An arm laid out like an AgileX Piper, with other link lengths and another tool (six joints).
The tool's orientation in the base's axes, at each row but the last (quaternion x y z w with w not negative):
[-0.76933 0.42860 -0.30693 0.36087]
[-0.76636 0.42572 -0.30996 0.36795]
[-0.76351 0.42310 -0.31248 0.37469]
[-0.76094 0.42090 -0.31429 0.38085]
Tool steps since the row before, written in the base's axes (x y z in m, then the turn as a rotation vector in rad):
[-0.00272 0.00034 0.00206 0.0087 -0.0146 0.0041]
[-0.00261 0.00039 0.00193 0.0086 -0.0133 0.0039]
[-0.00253 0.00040 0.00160 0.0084 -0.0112 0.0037]
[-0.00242 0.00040 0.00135 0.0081 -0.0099 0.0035]
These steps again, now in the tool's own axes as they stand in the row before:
[-0.00117 -0.00062 -0.00316 0.0174 -0.0017 0.0003]
[-0.00119 -0.00063 -0.00298 0.0162 -0.0020 0.0007]
[-0.00123 -0.00044 -0.00272 0.0142 -0.0025 0.0013]
[-0.00122 -0.00031 -0.00250 0.0129 -0.0027 0.0016]

